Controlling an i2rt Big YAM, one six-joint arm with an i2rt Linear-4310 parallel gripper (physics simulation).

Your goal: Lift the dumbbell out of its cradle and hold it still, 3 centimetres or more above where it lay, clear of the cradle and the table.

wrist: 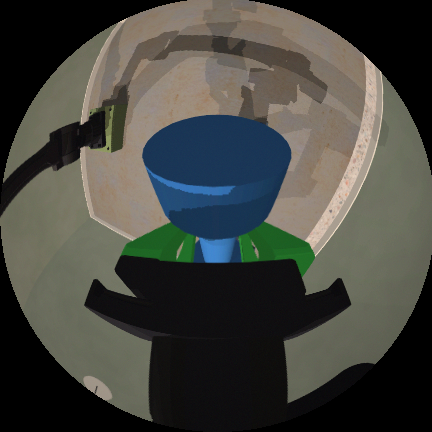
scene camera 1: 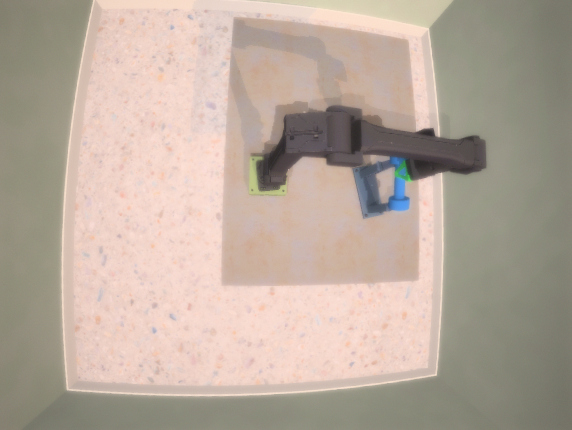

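Where they show: gripper, fingertip midpoint: (scene camera 1: 398,173); arm's base at its link origin: (wrist: 97,129) (scene camera 1: 267,175).
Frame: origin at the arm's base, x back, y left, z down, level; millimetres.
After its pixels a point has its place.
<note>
The blue dumbbell (scene camera 1: 399,188) {x -427, y -119, z -210 mm} (wrist: 216,167) {x -437, y -11, z -263 mm} has one round end toward the bottom of the scene view; its other end is mostly hidden by the arm. In the wrist view its near end is large and the handle runs down between the green fingers. My gripper (scene camera 1: 402,171) {x -433, y -68, z -208 mm} (wrist: 216,214) {x -433, y -68, z -208 mm} is shut on the dumbbell's handle. The darker blue cradle (scene camera 1: 360,186) {x -405, y -70, z 46 mm} stands on the brown surface just left of the dumbbell in the scene view, its two arms reaching toward the ends. The height of the dumbbell and any gap to the cradle arms cannot be told from above.
The dark arm (scene camera 1: 415,142) {x -278, y -57, z -510 mm} reaches from its yellow-green base plate (scene camera 1: 254,186) {x 57, y -37, z 3 mm} (wrist: 117,131) {x -75, y -20, z 28 mm} across the brown surface (scene camera 1: 310,245) {x -152, y -301, z 55 mm} and past its right edge. Speckled pale surface (scene camera 1: 150,260) surrounds the brown one, with a raised pale rim (scene camera 1: 250,389) and green walls beyond.
</note>
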